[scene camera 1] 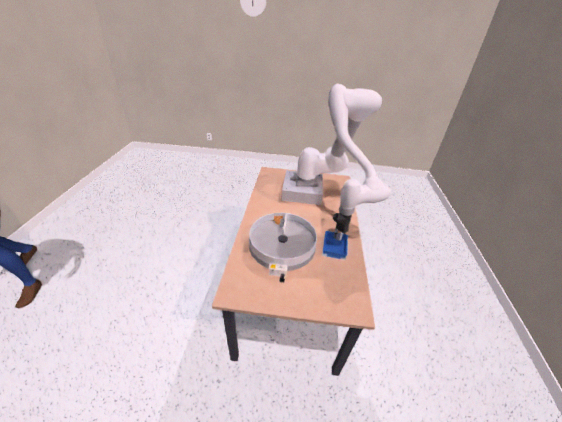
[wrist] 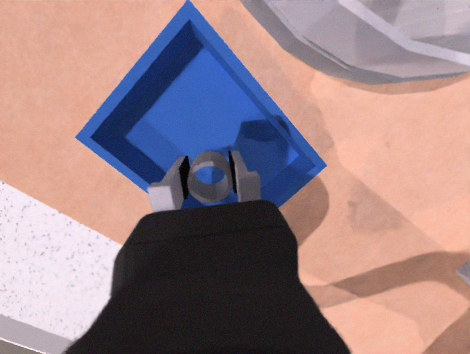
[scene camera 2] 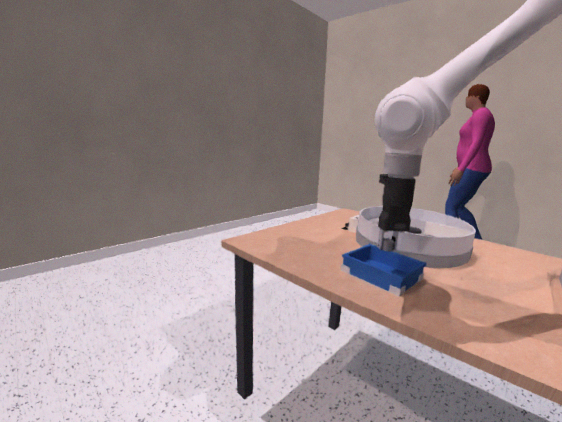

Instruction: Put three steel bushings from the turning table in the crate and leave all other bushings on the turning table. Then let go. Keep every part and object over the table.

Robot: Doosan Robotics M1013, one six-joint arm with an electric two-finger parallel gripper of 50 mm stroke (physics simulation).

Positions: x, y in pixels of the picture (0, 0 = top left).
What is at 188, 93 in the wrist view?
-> A blue crate.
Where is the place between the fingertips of the gripper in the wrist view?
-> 210, 166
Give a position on a blue crate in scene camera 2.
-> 396, 273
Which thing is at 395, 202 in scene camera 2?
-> The gripper.
